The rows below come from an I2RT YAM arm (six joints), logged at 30 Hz.
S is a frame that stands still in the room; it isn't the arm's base.
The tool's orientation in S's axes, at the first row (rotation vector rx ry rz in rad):
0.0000 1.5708 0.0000
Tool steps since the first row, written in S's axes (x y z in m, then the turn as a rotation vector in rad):
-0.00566 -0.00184 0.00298 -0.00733 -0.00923 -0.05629
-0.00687 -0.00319 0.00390 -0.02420 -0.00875 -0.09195
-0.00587 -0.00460 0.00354 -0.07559 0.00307 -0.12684
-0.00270 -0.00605 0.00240 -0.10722 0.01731 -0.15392
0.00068 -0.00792 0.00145 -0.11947 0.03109 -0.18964
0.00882 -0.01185 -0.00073 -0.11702 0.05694 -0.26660
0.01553 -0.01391 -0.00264 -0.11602 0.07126 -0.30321
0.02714 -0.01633 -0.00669 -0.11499 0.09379 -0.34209
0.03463 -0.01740 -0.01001 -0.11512 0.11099 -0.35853
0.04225 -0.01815 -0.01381 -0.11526 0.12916 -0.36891
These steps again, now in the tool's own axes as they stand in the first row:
-0.00298 -0.00184 -0.00566 0.05629 -0.00923 -0.00733
-0.00390 -0.00319 -0.00687 0.09195 -0.00875 -0.02420
-0.00354 -0.00460 -0.00587 0.12684 0.00307 -0.07559
-0.00240 -0.00605 -0.00270 0.15392 0.01731 -0.10722
-0.00145 -0.00792 0.00068 0.18964 0.03109 -0.11947
0.00073 -0.01185 0.00882 0.26660 0.05694 -0.11702
0.00264 -0.01391 0.01553 0.30321 0.07126 -0.11602
0.00669 -0.01633 0.02714 0.34209 0.09379 -0.11499
0.01001 -0.01740 0.03463 0.35853 0.11099 -0.11512
0.01381 -0.01815 0.04225 0.36891 0.12916 -0.11526

